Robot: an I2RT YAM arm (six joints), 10 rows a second.
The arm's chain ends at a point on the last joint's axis. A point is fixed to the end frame.
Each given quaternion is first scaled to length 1.
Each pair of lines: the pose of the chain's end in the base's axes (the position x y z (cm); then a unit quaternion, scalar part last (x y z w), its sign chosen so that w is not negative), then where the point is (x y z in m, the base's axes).
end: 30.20 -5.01 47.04 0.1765 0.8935 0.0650 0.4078
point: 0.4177 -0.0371 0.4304
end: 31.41 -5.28 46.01 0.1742 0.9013 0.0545 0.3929
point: 0.4283 -0.0405 0.4157
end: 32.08 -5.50 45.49 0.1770 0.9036 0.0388 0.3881
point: 0.4344 -0.0457 0.4084
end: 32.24 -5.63 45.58 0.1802 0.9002 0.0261 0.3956
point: 0.4367 -0.0500 0.4104
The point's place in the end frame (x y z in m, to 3 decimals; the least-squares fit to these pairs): -0.037 0.032 0.113
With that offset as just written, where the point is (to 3 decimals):
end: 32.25 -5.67 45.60 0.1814 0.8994 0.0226 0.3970
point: 0.437 -0.051 0.411
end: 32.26 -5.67 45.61 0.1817 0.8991 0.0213 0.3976
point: 0.437 -0.052 0.411
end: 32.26 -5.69 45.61 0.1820 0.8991 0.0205 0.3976
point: 0.437 -0.052 0.411
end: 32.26 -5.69 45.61 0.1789 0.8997 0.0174 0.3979
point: 0.437 -0.052 0.411
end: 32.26 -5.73 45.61 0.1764 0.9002 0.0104 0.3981
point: 0.437 -0.053 0.410
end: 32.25 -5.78 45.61 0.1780 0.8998 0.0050 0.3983
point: 0.437 -0.055 0.410
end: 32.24 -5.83 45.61 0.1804 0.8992 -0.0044 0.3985
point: 0.437 -0.057 0.410
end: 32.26 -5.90 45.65 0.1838 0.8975 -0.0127 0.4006
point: 0.437 -0.060 0.411
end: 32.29 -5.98 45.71 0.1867 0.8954 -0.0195 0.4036
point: 0.437 -0.063 0.412
